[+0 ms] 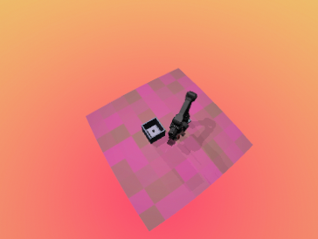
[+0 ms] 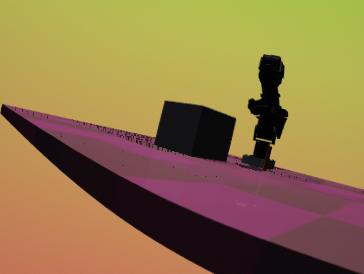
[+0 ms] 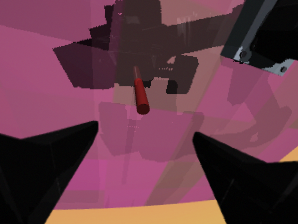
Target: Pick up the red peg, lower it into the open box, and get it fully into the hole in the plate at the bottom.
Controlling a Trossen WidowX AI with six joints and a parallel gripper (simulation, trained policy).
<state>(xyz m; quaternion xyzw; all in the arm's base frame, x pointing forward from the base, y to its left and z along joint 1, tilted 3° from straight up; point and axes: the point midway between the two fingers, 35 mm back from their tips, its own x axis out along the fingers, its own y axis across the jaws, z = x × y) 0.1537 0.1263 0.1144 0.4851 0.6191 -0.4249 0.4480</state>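
The red peg is 1 cm to the right of my gripper tip and 7 cm below it. Round my gripper tip: light grey plate: 18 cm ahead, 18 cm to the right, 6 cm below.
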